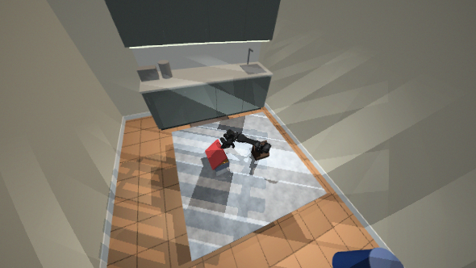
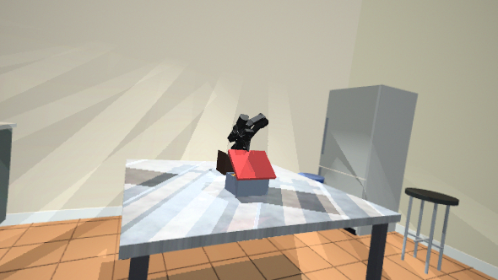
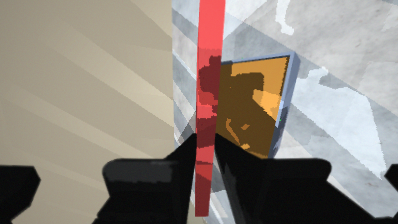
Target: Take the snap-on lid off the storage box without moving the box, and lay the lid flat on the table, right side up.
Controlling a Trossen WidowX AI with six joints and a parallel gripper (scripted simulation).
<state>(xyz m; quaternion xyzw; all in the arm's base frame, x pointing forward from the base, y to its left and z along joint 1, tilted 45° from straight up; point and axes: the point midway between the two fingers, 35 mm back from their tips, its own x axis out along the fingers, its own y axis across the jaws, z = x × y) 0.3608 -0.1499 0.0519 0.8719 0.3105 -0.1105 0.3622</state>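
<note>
Right now my gripper tip is 70 mm short of the red lid and 50 mm above it. Also, from my gripper tip: grey storage box: 170 mm below, 30 mm ahead.
</note>
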